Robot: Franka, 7 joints.
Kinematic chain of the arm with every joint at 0, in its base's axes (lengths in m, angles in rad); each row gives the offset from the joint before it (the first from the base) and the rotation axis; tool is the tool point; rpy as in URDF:
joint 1: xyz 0 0 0.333 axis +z
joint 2: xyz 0 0 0 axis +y
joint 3: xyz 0 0 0.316 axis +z
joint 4: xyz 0.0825 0 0 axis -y
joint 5: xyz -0.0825 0 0.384 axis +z
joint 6: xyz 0 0 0 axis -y
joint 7: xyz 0.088 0 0 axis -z
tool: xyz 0 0 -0.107 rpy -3.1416 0 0
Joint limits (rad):
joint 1: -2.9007..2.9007
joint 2: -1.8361..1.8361
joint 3: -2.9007..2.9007
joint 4: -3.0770..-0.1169
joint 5: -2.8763..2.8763
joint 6: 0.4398..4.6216
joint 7: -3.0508..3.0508
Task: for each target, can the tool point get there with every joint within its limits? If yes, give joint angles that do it. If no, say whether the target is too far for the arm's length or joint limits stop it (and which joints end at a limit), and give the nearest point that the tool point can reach.
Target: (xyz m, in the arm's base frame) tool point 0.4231 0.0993 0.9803
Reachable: yes | joints -1.4342 0.0371 1.4943 -1.1390 -0.9305 3.5255 0.9955
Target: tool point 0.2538 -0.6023 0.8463
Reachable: yes | joints 1.6266 -0.9828 -1.5780 -0.4669 -1.4353 3.1419 0.9779
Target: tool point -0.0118 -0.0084 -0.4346
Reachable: no: joint limits stop it (at a limit: joint 2) | nearest point -0.0551 -0.0392 -0.3150 | short by 0.131 m
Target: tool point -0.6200 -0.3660 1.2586
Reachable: no: too far | nearest point -0.4536 -0.2678 1.0102 | short by 0.315 m
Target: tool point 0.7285 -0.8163 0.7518
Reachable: no: too far | nearest point 0.5335 -0.5978 0.6397 | short by 0.314 m
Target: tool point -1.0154 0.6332 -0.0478
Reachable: no: too far | nearest point -0.6937 0.4326 0.0729 | short by 0.398 m
